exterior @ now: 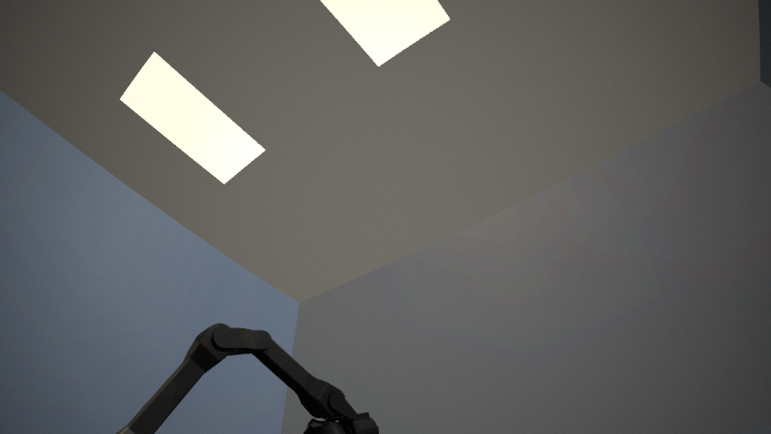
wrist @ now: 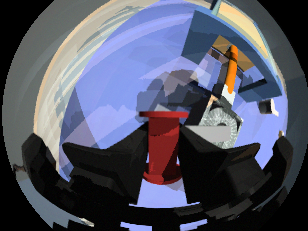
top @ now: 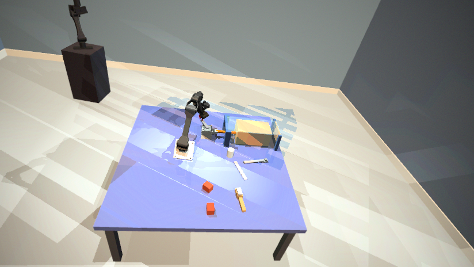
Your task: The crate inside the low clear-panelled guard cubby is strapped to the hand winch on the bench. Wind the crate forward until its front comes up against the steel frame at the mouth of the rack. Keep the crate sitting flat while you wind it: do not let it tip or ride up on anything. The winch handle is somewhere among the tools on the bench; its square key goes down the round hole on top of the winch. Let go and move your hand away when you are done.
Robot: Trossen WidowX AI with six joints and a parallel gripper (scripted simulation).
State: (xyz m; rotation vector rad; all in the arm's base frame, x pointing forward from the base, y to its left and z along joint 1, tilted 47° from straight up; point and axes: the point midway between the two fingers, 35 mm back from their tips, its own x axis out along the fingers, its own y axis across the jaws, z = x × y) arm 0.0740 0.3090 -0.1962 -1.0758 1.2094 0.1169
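My gripper tip is now 40 mm to the left of the winch handle, 30 mm above it and 10 mm short of it. Also, from my gripper tip: red piece (10 mm to the right, 10 mm behind); blue steel frame (210 mm ahead, 60 mm to the right, 30 mm below); grey winch (100 mm to the right, 100 mm below, 30 mm ahead).
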